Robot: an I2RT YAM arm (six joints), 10 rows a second.
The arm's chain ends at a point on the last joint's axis. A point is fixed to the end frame.
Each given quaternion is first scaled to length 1.
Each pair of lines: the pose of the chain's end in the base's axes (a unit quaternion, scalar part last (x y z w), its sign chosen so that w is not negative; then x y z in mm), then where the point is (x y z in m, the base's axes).
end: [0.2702 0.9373 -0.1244 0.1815 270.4 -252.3 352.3]
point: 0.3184 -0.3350 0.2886
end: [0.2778 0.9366 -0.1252 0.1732 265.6 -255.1 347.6]
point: 0.3113 -0.3382 0.2828
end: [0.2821 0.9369 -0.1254 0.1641 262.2 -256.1 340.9]
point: 0.3059 -0.3393 0.2749
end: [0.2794 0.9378 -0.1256 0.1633 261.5 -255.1 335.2]
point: 0.3055 -0.3381 0.2691
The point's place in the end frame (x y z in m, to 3 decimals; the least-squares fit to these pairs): -0.050 -0.033 0.098
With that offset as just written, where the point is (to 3 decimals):
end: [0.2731 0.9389 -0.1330 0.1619 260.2 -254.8 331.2]
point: 0.304 -0.338 0.266
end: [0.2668 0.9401 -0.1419 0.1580 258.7 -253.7 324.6]
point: 0.303 -0.338 0.260
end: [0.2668 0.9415 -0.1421 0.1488 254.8 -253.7 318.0]
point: 0.298 -0.338 0.252
